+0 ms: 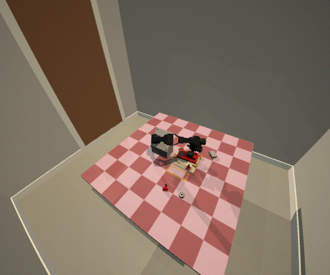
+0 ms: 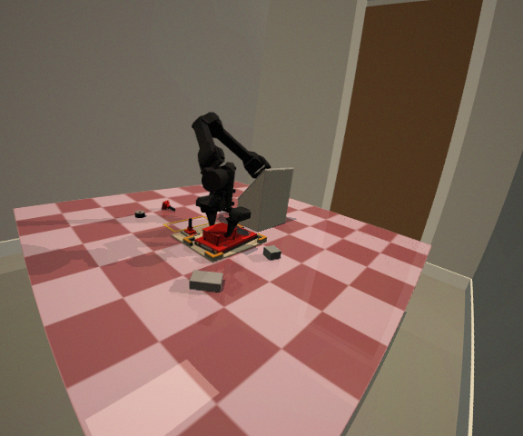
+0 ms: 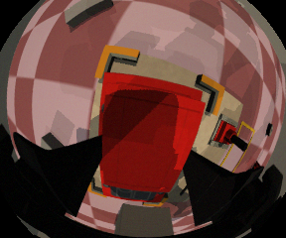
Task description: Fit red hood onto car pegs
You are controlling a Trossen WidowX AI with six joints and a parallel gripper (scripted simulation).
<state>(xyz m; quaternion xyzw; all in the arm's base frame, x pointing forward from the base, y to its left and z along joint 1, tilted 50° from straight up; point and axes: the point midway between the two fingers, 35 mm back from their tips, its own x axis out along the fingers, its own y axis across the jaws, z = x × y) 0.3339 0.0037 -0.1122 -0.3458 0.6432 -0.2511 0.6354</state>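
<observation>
The grey engine block is 2 cm below my gripper tip. Also, from my gripper tip: red hood (1 cm above); dark ring (39 cm to the right, 10 cm ahead, 4 cm below).
</observation>
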